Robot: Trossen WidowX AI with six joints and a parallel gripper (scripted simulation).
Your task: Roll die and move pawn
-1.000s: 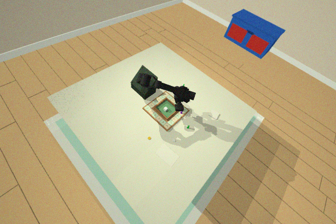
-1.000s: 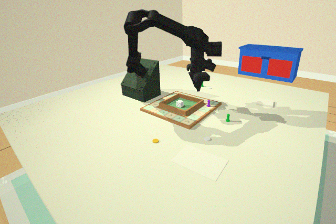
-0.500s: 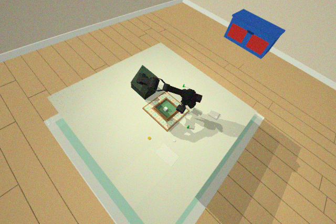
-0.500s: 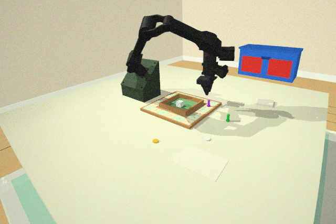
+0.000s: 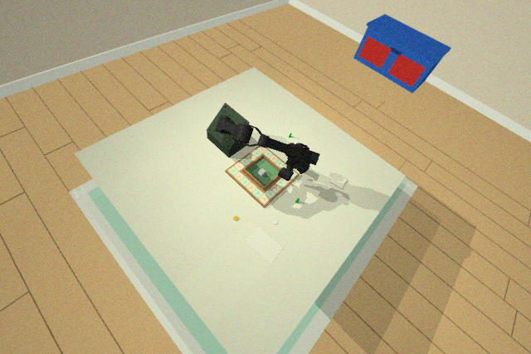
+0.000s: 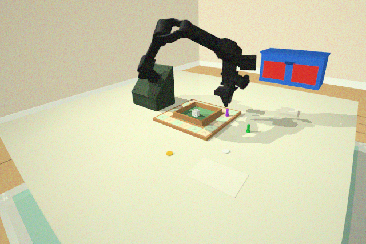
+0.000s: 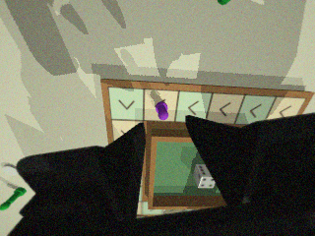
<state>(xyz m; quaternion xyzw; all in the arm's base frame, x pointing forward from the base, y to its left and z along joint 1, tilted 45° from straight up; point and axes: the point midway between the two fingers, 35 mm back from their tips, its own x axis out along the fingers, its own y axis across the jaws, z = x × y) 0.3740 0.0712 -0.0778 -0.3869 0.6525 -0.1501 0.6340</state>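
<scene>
My gripper tip is 30 mm above the purple pawn. Also, from my gripper tip: white die: 100 mm behind, 90 mm to the right, 40 mm below; then green dice tray: 100 mm behind, 80 mm to the right, 50 mm below; then white block: 180 mm ahead, 240 mm to the left, 60 mm below.
</scene>
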